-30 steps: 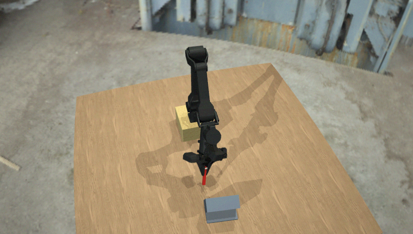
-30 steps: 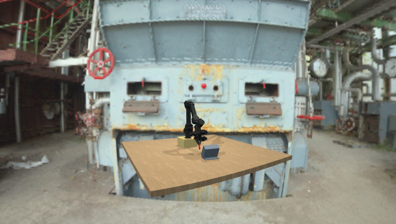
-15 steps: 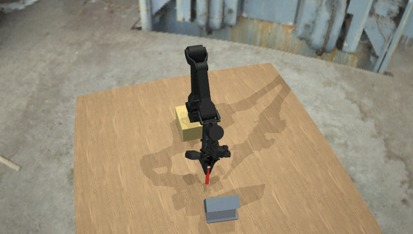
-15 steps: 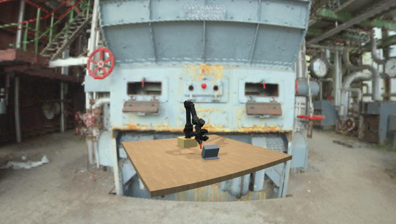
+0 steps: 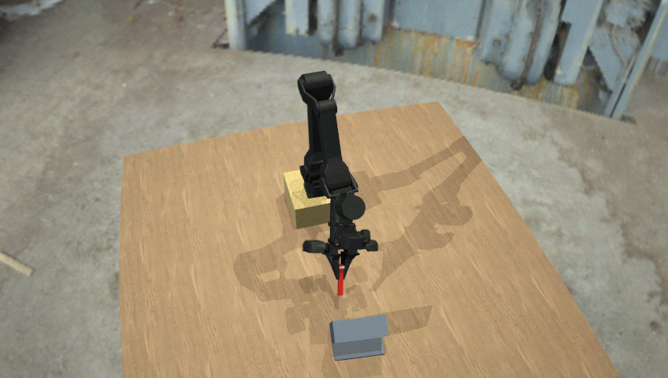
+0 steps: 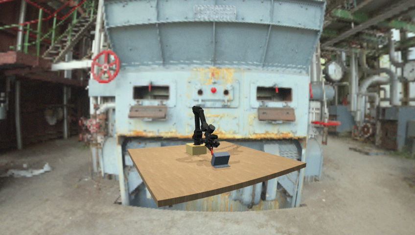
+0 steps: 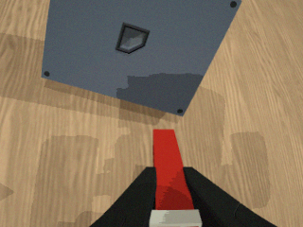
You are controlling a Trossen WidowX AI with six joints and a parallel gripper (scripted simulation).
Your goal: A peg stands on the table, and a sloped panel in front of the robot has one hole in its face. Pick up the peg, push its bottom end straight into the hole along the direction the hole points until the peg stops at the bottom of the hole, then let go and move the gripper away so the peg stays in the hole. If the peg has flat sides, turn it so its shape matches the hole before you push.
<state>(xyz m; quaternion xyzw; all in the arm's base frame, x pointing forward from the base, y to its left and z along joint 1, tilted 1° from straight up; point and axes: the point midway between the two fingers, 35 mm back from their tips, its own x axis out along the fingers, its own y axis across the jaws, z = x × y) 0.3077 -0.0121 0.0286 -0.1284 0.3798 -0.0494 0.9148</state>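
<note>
My gripper tip is 130 mm short of the sloped panel, 40 mm above it and 10 mm to the right of it. Also, from my gripper tip: red square peg: 10 mm behind, 10 mm above.
</note>
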